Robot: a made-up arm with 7 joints.
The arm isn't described. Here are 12 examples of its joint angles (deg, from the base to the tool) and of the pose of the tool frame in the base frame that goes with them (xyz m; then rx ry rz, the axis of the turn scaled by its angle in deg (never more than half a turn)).
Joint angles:
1: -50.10 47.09 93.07 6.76 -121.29 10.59 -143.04
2: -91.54 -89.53 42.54 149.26 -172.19 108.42 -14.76
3: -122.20 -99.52 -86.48 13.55 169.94 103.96 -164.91
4: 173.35 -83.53 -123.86 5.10 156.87 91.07 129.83
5: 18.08 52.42 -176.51 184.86 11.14 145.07 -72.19
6: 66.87 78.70 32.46 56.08 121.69 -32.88 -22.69
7: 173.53 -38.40 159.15 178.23 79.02 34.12 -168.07
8: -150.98 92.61 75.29 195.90 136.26 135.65 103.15
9: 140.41 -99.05 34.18 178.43 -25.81 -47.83 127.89
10: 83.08 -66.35 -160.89 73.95 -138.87 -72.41 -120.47
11: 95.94 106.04 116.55 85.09 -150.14 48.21 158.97
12: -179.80 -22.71 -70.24 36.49 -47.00 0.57 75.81
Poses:
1: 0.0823 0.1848 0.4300 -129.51 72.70 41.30
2: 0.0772 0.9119 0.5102 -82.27 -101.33 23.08
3: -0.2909 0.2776 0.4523 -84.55 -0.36 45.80
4: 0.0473 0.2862 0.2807 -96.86 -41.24 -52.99
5: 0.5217 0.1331 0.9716 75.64 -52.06 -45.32
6: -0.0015 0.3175 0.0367 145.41 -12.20 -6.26
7: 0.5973 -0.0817 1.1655 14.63 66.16 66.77
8: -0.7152 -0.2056 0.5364 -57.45 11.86 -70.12
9: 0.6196 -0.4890 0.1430 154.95 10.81 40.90
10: 0.1588 -0.4516 0.2526 -3.12 108.81 59.33
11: -0.6023 0.4928 0.5266 -104.22 -29.63 64.73
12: -0.1624 0.4367 0.6277 -105.76 -79.37 4.72
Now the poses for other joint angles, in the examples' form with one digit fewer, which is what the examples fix.
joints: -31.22 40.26 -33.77 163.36 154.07 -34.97 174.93
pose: 0.464 -0.504 0.932 81.2 -17.1 53.2
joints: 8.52 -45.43 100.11 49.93 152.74 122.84 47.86
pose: -0.438 0.433 0.556 -95.8 -20.7 144.0
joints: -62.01 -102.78 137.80 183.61 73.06 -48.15 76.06
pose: -0.331 0.753 0.385 -59.1 9.8 23.9
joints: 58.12 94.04 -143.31 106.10 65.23 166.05 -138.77
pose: 0.538 0.322 0.578 -112.0 -112.3 43.1
